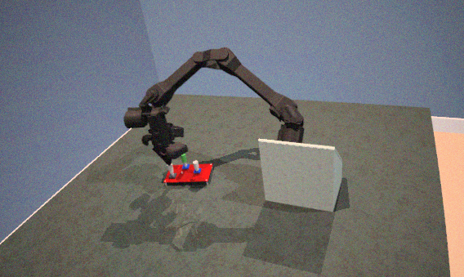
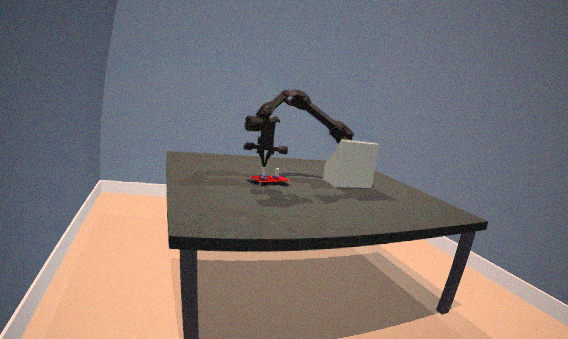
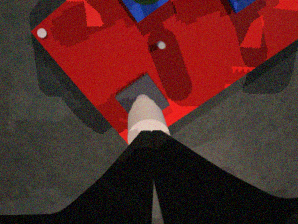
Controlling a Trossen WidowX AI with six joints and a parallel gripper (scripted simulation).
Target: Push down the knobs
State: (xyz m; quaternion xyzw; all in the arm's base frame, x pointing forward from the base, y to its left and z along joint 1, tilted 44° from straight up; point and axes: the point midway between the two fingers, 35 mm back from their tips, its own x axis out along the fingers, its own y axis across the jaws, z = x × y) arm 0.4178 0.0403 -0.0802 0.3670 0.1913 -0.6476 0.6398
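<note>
My gripper tip is now 2 cm above the grey knob.
</note>
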